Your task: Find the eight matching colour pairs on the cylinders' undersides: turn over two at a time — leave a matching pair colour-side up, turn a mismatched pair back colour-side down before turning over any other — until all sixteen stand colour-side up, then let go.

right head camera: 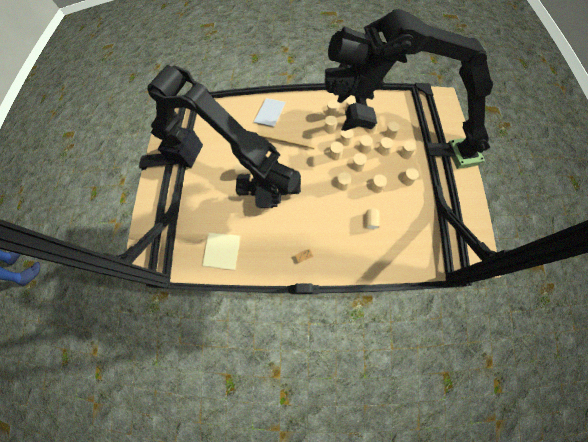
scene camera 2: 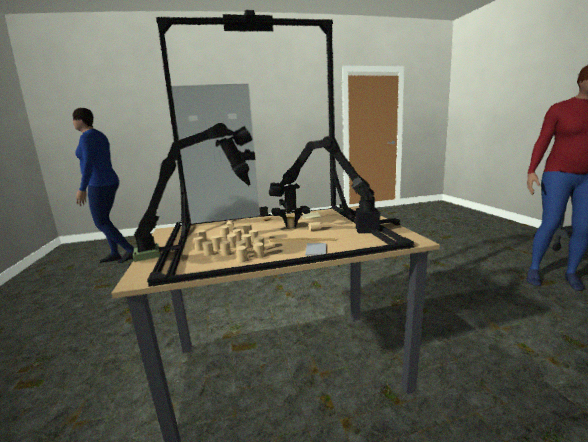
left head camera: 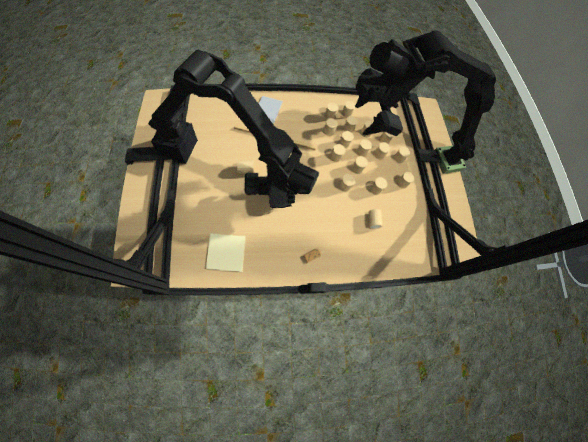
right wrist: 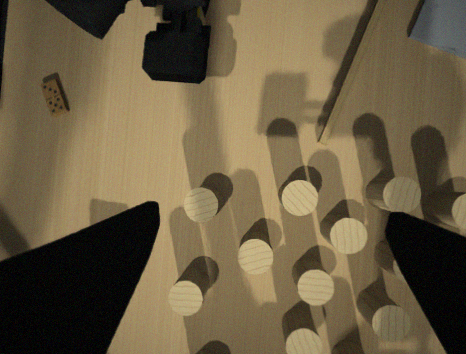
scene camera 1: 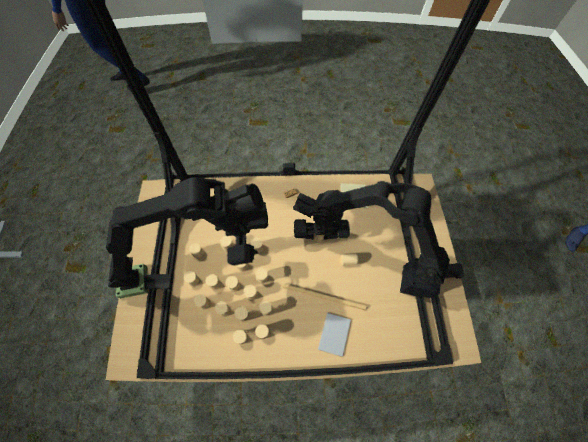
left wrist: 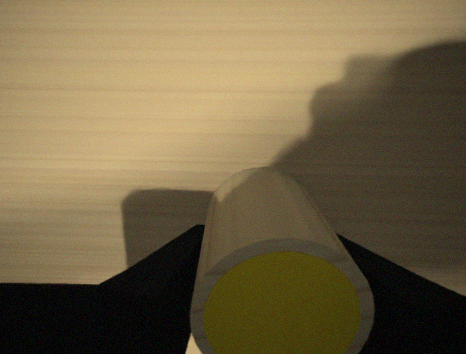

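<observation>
My left gripper is shut on a wooden cylinder, held upright at or just above the table at mid-table; its yellow end faces up to the left wrist camera. My right gripper is open and empty, high above the group of standing cylinders. Several of these, such as one cylinder, stand with plain wood tops. One cylinder lies on its side in front of the group. Another cylinder lies on its side near the left arm's base. Undersides are hidden.
A thin stick and a blue-grey book lie beside the group. A pale yellow sheet and a brown domino lie near the front edge in the head views. A black frame borders the table.
</observation>
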